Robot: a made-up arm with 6 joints.
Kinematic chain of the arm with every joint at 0, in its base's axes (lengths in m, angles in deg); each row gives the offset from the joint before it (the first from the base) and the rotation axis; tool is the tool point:
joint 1: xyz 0 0 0.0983 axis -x
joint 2: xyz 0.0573 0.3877 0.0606 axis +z
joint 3: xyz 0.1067 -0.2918 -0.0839 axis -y
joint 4: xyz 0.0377 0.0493 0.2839 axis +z
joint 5: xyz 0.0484 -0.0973 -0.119 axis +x
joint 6: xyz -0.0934 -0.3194 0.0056 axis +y
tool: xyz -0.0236 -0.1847 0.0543
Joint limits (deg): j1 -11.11..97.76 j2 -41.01..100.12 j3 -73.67..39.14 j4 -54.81..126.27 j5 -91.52..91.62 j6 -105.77..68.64
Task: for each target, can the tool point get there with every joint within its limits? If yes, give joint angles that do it. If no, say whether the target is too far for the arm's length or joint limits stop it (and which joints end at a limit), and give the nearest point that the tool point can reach.
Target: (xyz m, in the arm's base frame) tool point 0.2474 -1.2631 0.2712
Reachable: no: joint limits stop it (at a limit: joint 1, joint 3) | nearest point 0.2369 -0.6164 0.1613 | short by 0.656 m
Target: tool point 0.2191 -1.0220 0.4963
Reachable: no: joint limits stop it (at a limit: joint 1, joint 3) | nearest point 0.1877 -0.5765 0.3094 | short by 0.484 m
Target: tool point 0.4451 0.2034 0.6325
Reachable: yes | joints 27.08 43.99 13.19 6.33 -54.65 -9.84
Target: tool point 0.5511 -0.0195 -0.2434
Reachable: yes | joints 9.27 33.82 -16.14 39.51 65.52 -22.92
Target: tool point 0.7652 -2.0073 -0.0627
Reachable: no: too far | nearest point 0.5366 -0.6625 -0.2320 | short by 1.375 m
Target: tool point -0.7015 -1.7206 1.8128
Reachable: no: too far | nearest point -0.1843 -0.3550 0.5911 | short by 1.904 m
